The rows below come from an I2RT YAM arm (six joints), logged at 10 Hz.
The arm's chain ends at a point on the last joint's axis. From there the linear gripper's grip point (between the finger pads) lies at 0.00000 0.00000 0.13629 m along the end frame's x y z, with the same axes.
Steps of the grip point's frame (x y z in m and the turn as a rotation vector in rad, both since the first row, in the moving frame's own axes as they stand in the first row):
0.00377, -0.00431, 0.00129, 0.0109, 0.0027, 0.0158
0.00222, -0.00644, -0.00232, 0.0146, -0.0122, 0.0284
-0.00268, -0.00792, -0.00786, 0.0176, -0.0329, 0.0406
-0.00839, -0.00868, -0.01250, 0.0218, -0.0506, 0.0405
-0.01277, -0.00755, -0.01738, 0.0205, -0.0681, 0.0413
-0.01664, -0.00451, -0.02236, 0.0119, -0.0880, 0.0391
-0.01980, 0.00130, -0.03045, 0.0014, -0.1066, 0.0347
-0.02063, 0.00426, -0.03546, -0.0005, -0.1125, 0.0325
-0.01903, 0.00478, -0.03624, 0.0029, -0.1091, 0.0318
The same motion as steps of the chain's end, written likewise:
0.00339, -0.00283, 0.00130, 0.0109, 0.0027, 0.0158
0.00385, -0.00443, -0.00230, 0.0146, -0.0122, 0.0284
0.00175, -0.00543, -0.00777, 0.0176, -0.0329, 0.0406
-0.00156, -0.00557, -0.01229, 0.0218, -0.0506, 0.0405
-0.00356, -0.00457, -0.01704, 0.0205, -0.0681, 0.0413
-0.00470, -0.00266, -0.02182, 0.0119, -0.0880, 0.0391
-0.00531, 0.00174, -0.02968, 0.0014, -0.1066, 0.0347
-0.00533, 0.00444, -0.03460, -0.0005, -0.1125, 0.0325
-0.00420, 0.00541, -0.03543, 0.0029, -0.1091, 0.0318

